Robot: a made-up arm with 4 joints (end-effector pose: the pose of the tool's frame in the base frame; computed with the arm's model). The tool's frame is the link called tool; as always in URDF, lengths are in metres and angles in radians. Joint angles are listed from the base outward.
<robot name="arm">
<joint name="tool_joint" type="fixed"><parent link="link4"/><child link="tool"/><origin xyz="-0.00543 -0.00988 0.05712" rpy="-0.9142 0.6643 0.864"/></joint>
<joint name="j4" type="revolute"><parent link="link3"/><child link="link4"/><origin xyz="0.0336 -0.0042 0.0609" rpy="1.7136 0.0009 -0.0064"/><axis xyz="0 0 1"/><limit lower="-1.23" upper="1.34" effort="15" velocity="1.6"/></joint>
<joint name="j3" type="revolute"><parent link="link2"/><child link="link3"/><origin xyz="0.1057 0.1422 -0.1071" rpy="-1.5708 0 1.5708"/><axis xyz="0 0 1"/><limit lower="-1.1" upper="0.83" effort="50" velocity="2.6"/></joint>
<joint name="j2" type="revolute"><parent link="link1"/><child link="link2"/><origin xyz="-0.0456 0.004 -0.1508" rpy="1.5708 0 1.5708"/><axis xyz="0 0 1"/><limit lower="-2.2" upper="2.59" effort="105" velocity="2.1"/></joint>
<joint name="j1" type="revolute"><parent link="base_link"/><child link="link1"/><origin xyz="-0.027 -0.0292 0.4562" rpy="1.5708 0 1.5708"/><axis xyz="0 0 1"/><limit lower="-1.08" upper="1.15" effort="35" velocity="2.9"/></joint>
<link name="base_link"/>
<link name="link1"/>
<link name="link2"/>
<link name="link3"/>
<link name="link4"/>
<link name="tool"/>
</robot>
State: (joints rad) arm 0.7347 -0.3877 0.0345 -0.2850
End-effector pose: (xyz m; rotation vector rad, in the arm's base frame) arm -0.0439 -0.1824 0.4854 -1.6084 0.6852 0.2818
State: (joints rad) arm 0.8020 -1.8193 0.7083 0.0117
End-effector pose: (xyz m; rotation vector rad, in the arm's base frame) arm -0.2883 -0.2492 0.4939 -0.5440 0.6278 -0.6032
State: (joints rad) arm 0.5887 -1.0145 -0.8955 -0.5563
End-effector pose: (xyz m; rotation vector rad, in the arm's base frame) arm -0.1693 -0.1811 0.5091 -2.0305 -0.2349 -0.8250
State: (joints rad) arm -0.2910 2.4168 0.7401 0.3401
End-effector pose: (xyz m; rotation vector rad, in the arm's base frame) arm -0.2891 -0.2056 0.3212 -0.5083 -1.4439 -1.4825
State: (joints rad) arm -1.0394 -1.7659 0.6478 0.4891
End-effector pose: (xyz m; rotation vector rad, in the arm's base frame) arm -0.2803 0.0727 0.6617 -2.6561 0.2314 -0.6946
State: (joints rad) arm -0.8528 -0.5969 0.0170 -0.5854
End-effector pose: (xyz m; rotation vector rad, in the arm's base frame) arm -0.0728 0.0192 0.6222 -2.9300 0.3977 -0.9200
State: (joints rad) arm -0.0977 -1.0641 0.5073 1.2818
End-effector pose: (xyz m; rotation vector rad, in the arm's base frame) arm -0.1305 -0.1282 0.6816 -2.0342 1.0187 1.1278
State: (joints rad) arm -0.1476 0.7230 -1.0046 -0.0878
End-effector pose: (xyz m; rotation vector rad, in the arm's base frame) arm -0.0567 -0.1292 0.4510 -2.3188 -0.0038 2.0105
